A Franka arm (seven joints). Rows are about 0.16 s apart.
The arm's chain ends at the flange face. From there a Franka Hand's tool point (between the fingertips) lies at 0.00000 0.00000 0.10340 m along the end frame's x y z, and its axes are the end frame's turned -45 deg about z.
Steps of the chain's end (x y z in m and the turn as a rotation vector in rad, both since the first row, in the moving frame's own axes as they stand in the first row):
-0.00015 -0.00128 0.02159 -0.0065 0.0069 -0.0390
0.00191 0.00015 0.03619 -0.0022 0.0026 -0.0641
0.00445 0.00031 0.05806 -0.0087 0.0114 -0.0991
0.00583 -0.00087 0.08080 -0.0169 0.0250 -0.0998
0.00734 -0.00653 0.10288 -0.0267 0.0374 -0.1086
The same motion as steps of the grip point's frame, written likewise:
0.00085 -0.00003 0.02159 -0.0095 0.0003 -0.0390
0.00128 0.00181 0.03619 -0.0034 0.0003 -0.0641
0.00320 0.00482 0.05805 -0.0142 0.0019 -0.0991
0.00548 0.00654 0.08075 -0.0296 0.0057 -0.0998
0.01084 0.00521 0.10277 -0.0453 0.0076 -0.1086

